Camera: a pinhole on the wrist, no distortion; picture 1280 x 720 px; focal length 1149.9 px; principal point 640.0 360.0 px. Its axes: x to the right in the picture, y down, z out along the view. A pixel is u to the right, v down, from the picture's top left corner.
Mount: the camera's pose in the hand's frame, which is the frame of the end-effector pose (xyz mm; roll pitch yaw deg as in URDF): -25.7 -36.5 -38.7 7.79 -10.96 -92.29
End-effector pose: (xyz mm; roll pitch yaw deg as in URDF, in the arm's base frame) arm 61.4 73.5 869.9 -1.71 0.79 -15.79
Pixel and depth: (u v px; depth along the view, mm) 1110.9 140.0 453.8
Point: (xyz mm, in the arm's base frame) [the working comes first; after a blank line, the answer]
In the camera's frame: 185.8 -86.8 453.8

-135.1 7.5 1302.5
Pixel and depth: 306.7 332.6 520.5
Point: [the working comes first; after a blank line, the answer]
In the camera's frame: -150.9 -12.4 520.5

33.5 315.6 1301.9
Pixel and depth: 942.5 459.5 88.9
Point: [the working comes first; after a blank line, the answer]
In the camera's frame: 23.4 7.7 88.9

21.8 42.4 924.8
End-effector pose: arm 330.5 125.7 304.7 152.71 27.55 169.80
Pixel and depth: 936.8 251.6 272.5
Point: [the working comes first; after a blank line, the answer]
In the camera's frame: 70.3 -25.7 272.5

525.4 153.4 138.3
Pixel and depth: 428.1 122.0 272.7
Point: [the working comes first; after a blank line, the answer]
In the camera's frame: -50.3 -56.4 272.7

528.8 247.6 219.6
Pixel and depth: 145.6 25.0 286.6
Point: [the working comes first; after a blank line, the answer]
In the camera's frame: -123.2 -83.5 286.6

545.5 310.1 265.0
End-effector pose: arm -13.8 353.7 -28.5 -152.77 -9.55 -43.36
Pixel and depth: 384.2 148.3 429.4
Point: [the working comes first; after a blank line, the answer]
In the camera's frame: -95.5 -79.1 429.4

-56.0 441.0 -425.2
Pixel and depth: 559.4 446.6 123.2
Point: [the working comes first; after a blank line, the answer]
In the camera's frame: -8.6 9.3 123.2

-0.3 397.0 -102.6
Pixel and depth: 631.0 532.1 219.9
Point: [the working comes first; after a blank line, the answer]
In the camera's frame: -1.7 32.9 219.9

42.5 404.4 -192.5
